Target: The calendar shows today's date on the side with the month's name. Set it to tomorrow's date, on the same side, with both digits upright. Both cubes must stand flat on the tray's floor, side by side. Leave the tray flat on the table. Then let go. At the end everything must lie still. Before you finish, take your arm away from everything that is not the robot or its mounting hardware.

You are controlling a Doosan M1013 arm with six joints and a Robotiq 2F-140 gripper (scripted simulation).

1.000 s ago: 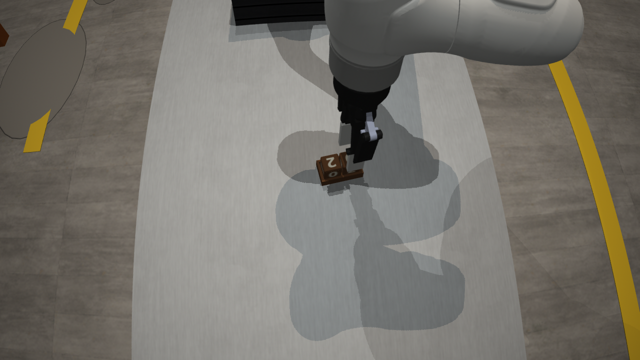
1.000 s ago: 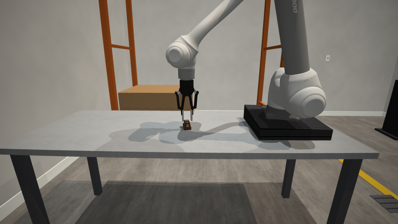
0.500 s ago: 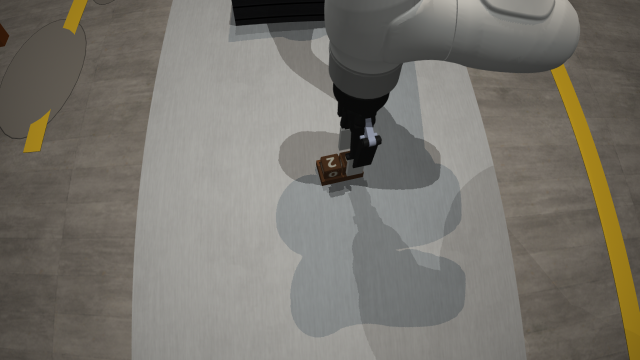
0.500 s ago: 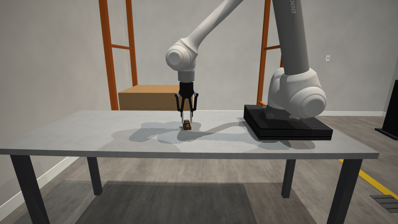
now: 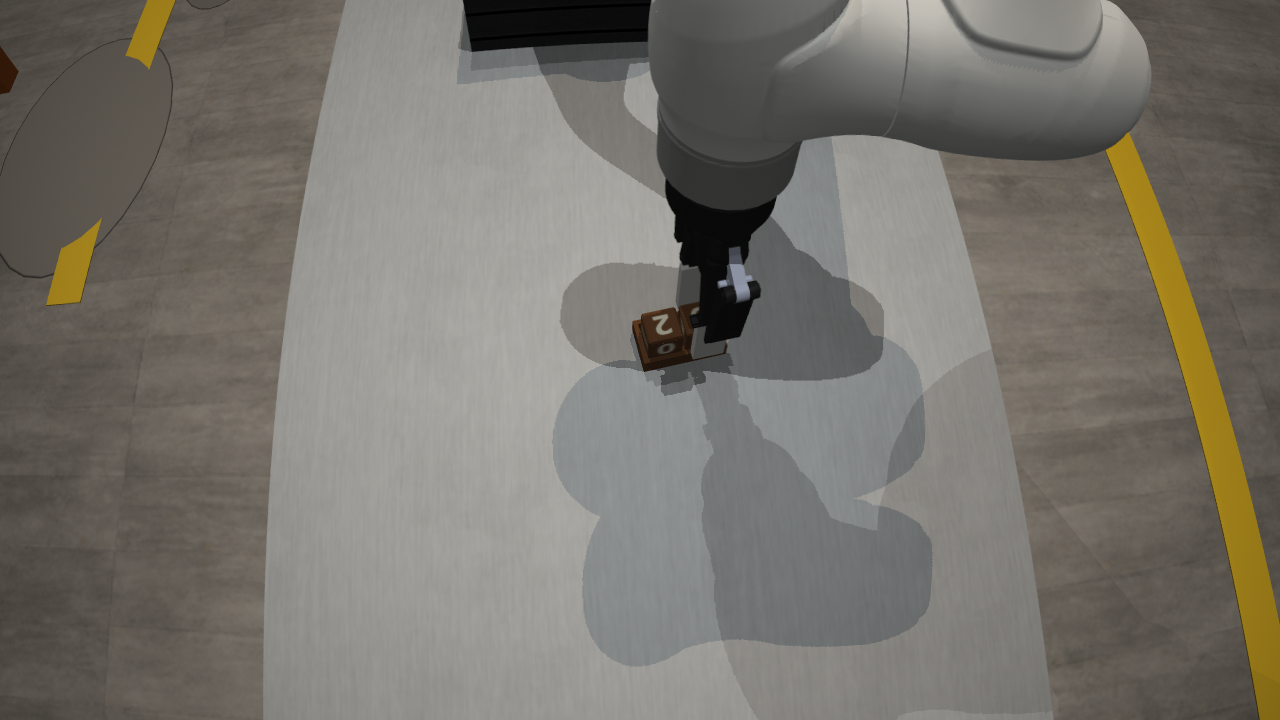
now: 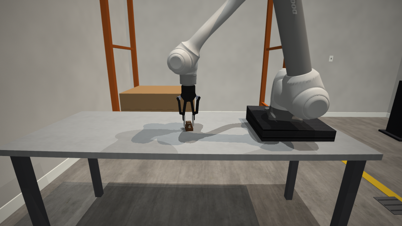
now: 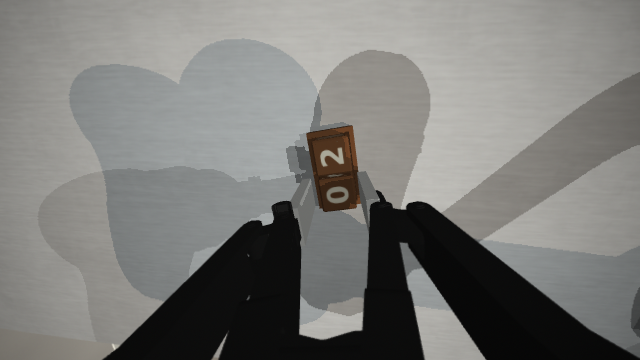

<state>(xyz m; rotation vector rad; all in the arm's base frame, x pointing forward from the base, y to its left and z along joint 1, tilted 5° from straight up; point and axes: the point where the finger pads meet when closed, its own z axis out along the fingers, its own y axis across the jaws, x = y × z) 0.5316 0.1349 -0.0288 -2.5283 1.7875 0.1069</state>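
Now: the brown calendar tray 5 cm below my hand and 2 cm to the right of it.
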